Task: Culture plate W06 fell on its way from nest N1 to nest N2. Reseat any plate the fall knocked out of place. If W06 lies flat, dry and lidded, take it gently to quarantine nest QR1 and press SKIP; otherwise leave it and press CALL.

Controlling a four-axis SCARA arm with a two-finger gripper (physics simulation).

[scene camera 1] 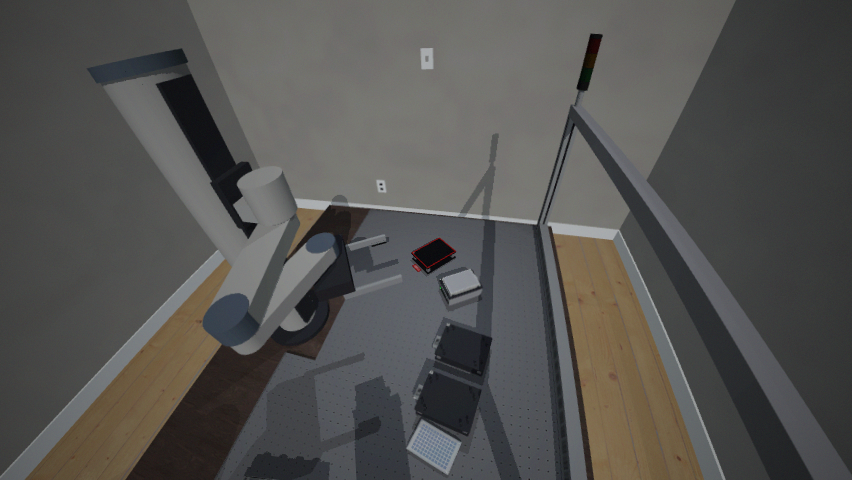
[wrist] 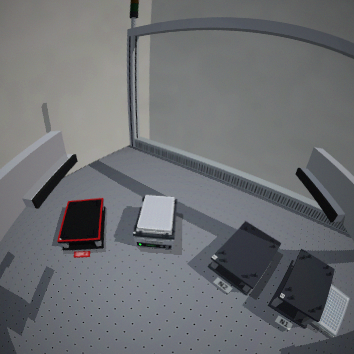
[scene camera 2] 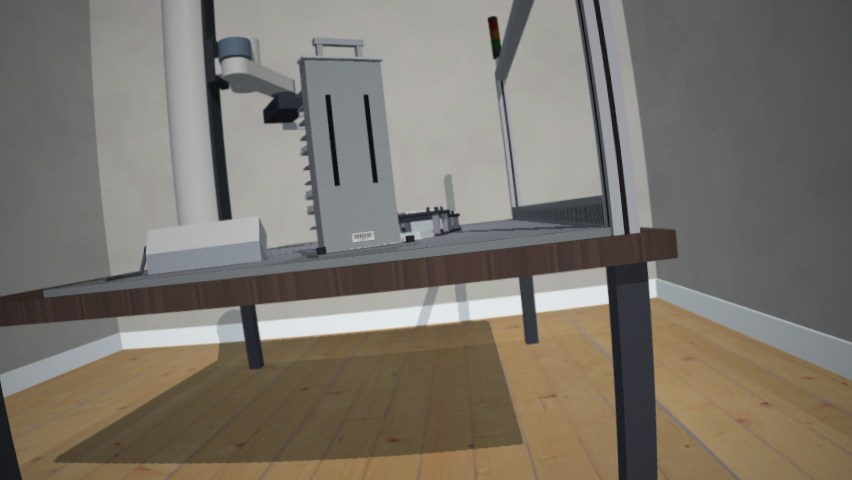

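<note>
There is nothing in my gripper [scene camera 1: 392, 256] [wrist: 191, 148]. I can see a grey button panel [scene camera 2: 244, 240], and a signal tower [scene camera 1: 594, 42] is visible to me too. A grey shaker [wrist: 157, 240] is here as well.
</note>
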